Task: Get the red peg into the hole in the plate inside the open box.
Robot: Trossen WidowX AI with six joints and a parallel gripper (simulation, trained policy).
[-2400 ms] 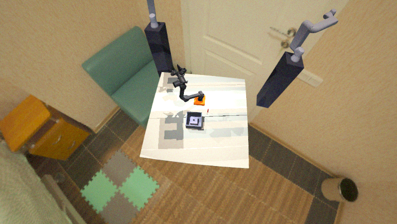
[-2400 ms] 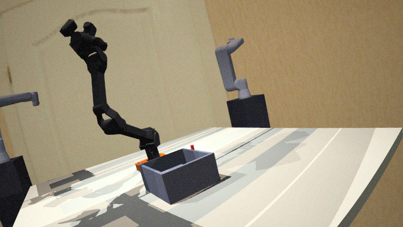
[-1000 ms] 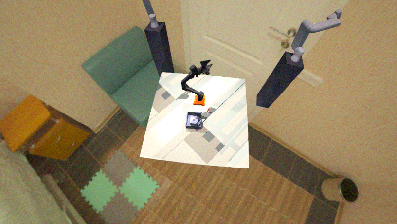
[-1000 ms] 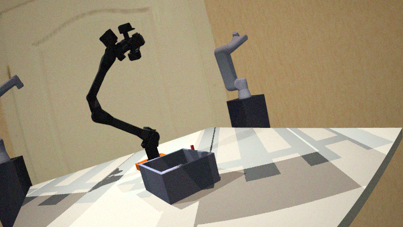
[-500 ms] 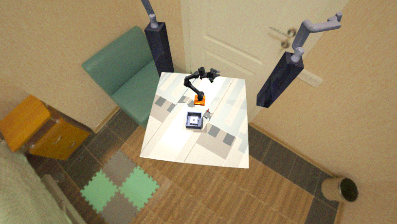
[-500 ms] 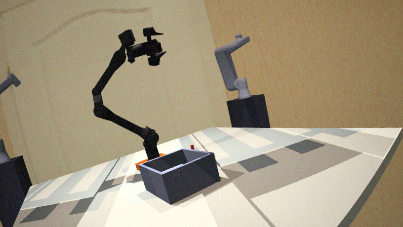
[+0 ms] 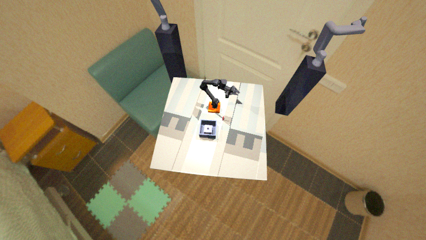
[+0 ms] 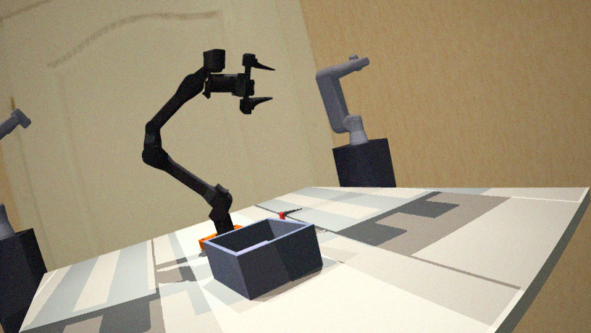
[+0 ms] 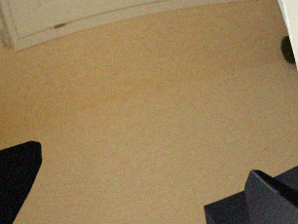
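The red peg is 100 mm ahead of my gripper tip, 110 mm to the right of it and 420 mm below it. From my gripper tip the other things lie so: box 280 mm ahead, 250 mm to the right, 430 mm below; plate 280 mm ahead, 250 mm to the right, 410 mm below.
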